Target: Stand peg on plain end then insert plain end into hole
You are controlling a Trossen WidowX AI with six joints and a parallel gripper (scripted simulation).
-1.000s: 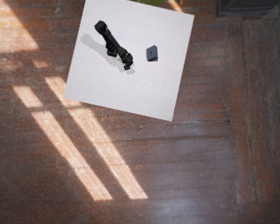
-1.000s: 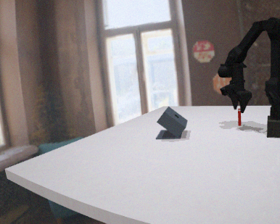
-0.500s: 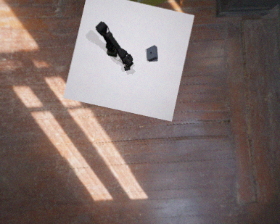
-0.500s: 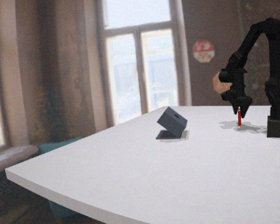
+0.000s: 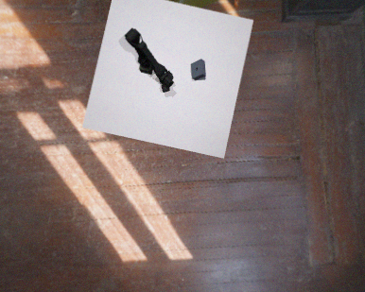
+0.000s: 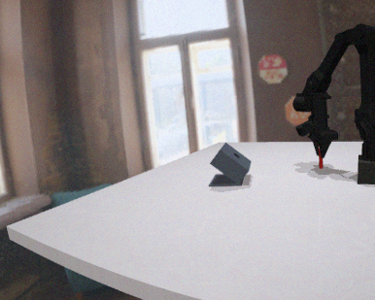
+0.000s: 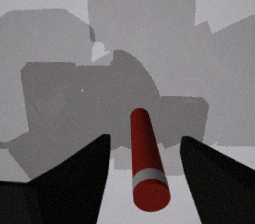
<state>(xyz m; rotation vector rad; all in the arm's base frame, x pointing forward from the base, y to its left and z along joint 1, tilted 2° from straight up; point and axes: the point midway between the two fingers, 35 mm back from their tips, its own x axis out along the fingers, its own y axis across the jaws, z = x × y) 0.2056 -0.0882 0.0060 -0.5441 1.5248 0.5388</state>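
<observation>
Right now my gripper tip is 23 cm short of the panel, 23 cm to the right of it and 2 cm below it. Round my gripper tip: peg 2 cm above.
</observation>
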